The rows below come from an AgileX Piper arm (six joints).
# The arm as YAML. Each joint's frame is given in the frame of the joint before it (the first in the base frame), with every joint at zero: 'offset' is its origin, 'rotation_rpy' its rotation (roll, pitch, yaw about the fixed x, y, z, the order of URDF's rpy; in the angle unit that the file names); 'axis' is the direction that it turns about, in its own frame. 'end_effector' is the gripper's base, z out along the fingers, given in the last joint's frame.
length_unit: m
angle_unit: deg
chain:
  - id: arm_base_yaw
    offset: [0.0, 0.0, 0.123]
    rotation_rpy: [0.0, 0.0, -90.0]
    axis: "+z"
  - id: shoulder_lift
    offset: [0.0, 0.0, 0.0]
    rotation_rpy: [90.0, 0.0, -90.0]
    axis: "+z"
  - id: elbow
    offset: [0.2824, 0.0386, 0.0]
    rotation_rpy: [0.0, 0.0, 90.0]
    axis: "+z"
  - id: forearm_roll
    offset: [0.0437, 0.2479, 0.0]
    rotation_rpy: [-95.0, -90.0, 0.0]
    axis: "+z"
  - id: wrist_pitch
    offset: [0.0, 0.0, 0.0]
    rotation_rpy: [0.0, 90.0, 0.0]
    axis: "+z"
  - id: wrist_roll
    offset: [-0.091, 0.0, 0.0]
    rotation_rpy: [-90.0, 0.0, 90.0]
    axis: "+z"
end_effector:
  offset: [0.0, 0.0, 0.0]
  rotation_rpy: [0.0, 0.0, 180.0]
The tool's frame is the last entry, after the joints.
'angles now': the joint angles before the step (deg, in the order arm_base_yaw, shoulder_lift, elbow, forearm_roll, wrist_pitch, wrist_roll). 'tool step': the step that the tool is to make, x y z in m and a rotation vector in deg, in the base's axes. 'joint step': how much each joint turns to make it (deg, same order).
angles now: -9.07, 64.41, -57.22, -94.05, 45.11, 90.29
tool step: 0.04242, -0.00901, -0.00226, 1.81, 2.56, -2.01
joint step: 0.00, 9.37, -7.52, 2.50, 1.88, -1.46
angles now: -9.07, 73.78, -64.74, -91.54, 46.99, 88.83
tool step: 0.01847, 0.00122, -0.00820, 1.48, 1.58, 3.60
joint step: 0.00, 2.86, -1.36, 1.14, -3.69, -0.33
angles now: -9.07, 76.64, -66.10, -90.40, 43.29, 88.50
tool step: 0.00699, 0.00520, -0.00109, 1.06, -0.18, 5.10
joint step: 0.00, 0.16, -0.15, 0.53, -5.18, 0.06
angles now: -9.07, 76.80, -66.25, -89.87, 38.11, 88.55
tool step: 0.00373, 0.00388, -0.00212, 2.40, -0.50, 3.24
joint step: -0.01, 0.00, -0.01, 2.08, -3.47, 0.06
